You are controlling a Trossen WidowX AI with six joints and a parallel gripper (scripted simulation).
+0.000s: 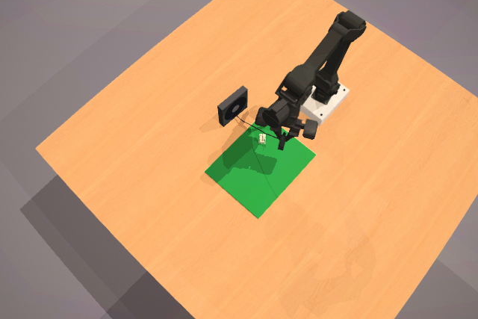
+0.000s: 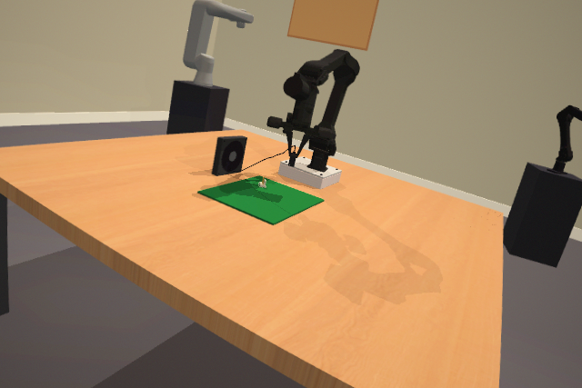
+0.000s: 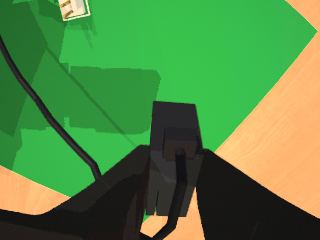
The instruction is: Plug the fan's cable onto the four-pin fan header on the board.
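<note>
Now: the green board 60 mm ahead of my gripper tip, 40 mm to the right of it and 130 mm below it. Also, from my gripper tip: black fan: 50 mm behind, 210 mm to the right, 60 mm below; dark plug: 10 mm ahead, 10 mm below; white four-pin fan header: 20 mm behind, 80 mm to the right, 120 mm below.
</note>
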